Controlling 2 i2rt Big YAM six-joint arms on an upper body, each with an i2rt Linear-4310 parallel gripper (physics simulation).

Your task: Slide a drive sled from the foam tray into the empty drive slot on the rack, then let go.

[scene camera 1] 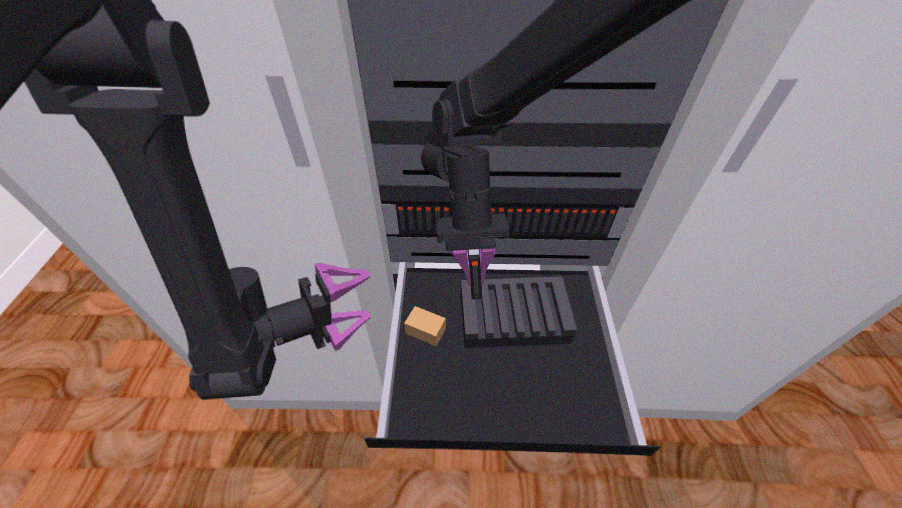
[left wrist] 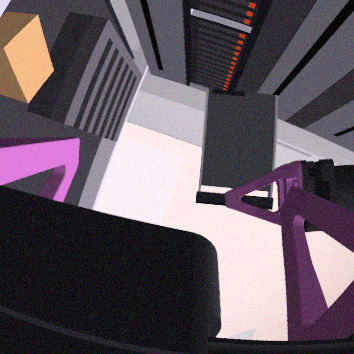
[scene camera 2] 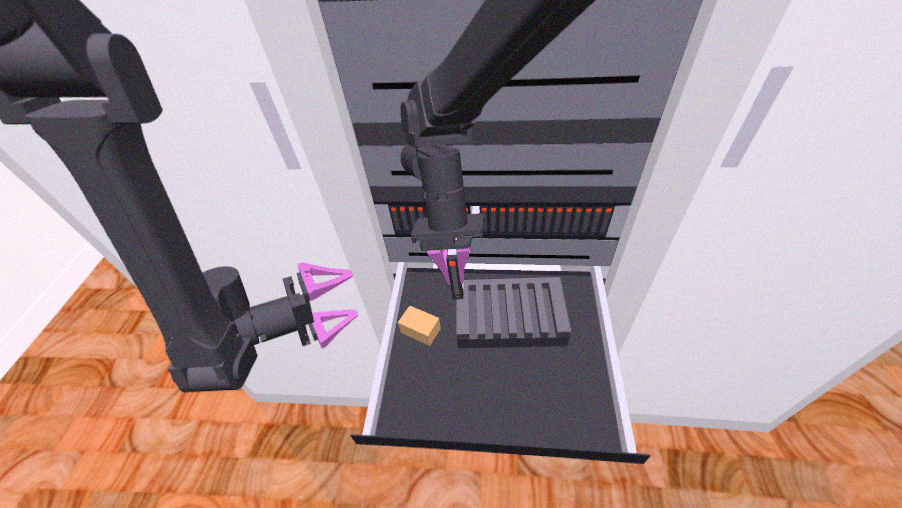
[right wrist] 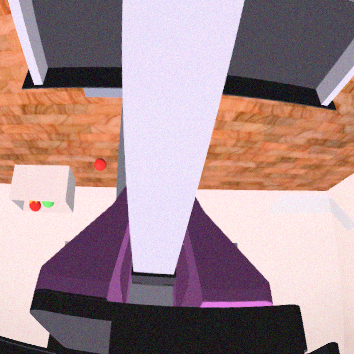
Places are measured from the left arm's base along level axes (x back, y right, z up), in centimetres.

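Pixels of known places: left gripper, fingertip midpoint: (scene camera 1: 369, 294) (left wrist: 185, 174) (scene camera 2: 354, 293); right gripper, fingertip midpoint: (scene camera 1: 475, 282) (left wrist: 224, 199) (scene camera 2: 456, 282).
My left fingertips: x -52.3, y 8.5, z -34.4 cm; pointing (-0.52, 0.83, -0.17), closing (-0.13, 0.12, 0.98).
Note:
Ahead of a thing's pixels: the offset from my left fingertips to its top centre. "*": to the spot under its first point.
My right gripper (scene camera 1: 475, 275) (scene camera 2: 455, 280) (left wrist: 224, 199) (right wrist: 158, 182) is shut on a drive sled @[dx -5.1, dy +17.0, dz +8.9 cm] (scene camera 1: 476, 287) (scene camera 2: 456, 290) (left wrist: 240, 140) (right wrist: 170, 125), which has an orange mark at its front end. In the scene views the sled is in front of the rack's drive row @[* dx -20.4, dy +33.7, dz -2.4 cm] (scene camera 1: 555, 220) (scene camera 2: 542, 222) (left wrist: 215, 55), near the upper left corner of the foam tray @[dx -8.8, dy +26.4, dz -14.7 cm] (scene camera 1: 520, 340) (scene camera 2: 514, 342) (left wrist: 57, 75). A pale strip @[* dx -21.0, dy +20.2, dz -3.0 cm] (left wrist: 220, 21) crosses the row. The empty slot cannot be told surely; the right arm hides part of the row. My left gripper (scene camera 1: 369, 294) (scene camera 2: 354, 293) (left wrist: 185, 174) is open and empty, left of the drawer.
The pulled-out drawer @[* dx +17.5, dy +24.0, dz -18.4 cm] (scene camera 1: 511, 446) (scene camera 2: 498, 446) holds the foam tray and an orange block @[dx -5.3, dy +8.1, dz -16.2 cm] (scene camera 1: 424, 323) (scene camera 2: 419, 324) (left wrist: 30, 60). White cabinet doors stand on both sides of the rack. In the right wrist view, a pale box (right wrist: 44, 182) and a red ball (right wrist: 100, 164) lie beyond the drawer.

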